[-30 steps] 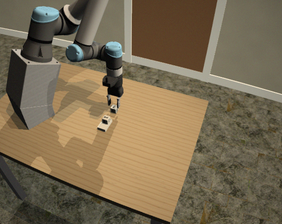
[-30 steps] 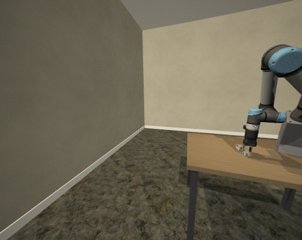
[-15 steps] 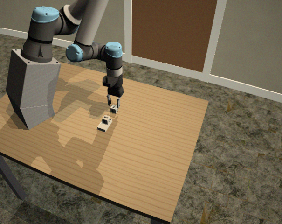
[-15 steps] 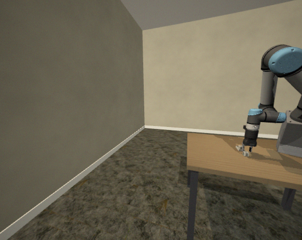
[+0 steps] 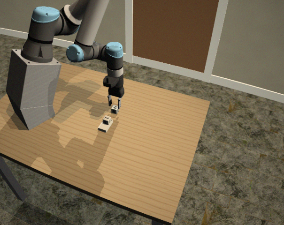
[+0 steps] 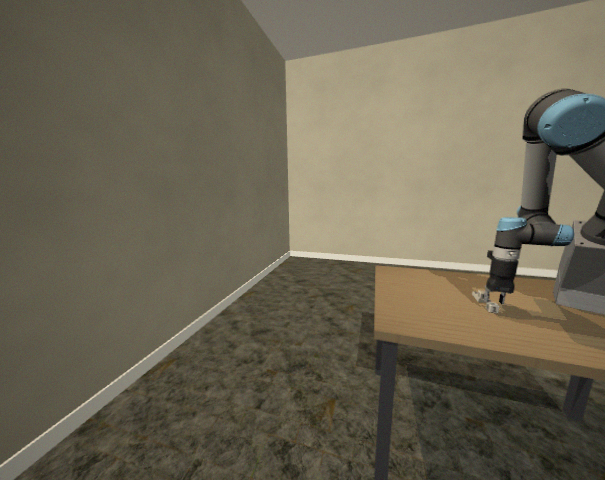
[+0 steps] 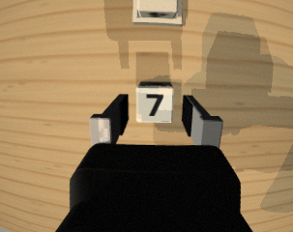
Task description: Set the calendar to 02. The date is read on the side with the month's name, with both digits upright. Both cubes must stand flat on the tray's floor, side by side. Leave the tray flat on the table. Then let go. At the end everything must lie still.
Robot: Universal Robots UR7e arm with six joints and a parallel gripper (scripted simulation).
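Now: hand 4 cm above the digit cube. The rest, counted from my hand: calendar tray (1 cm ahead, 11 cm to the right, 5 cm below).
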